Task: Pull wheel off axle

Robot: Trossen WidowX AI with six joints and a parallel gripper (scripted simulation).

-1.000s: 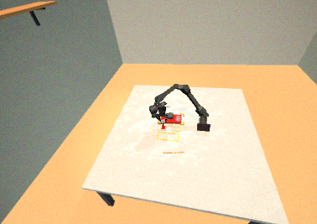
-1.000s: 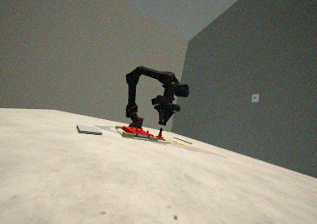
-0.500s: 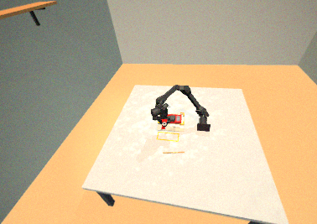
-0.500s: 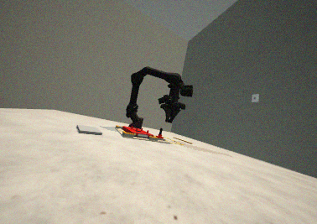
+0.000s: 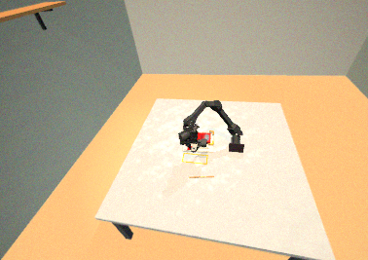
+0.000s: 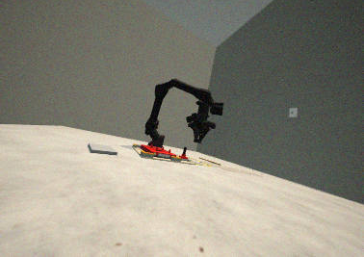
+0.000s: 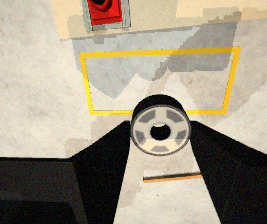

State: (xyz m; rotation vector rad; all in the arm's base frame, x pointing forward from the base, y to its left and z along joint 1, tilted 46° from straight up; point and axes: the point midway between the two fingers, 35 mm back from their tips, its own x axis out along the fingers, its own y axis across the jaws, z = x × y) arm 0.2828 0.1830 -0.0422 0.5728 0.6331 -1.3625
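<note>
My gripper tip is now 60 mm short of the axle, 90 mm to the left of it and 70 mm above it. Also, from my gripper tip: grey wheel (right at my gripper tip).
</note>
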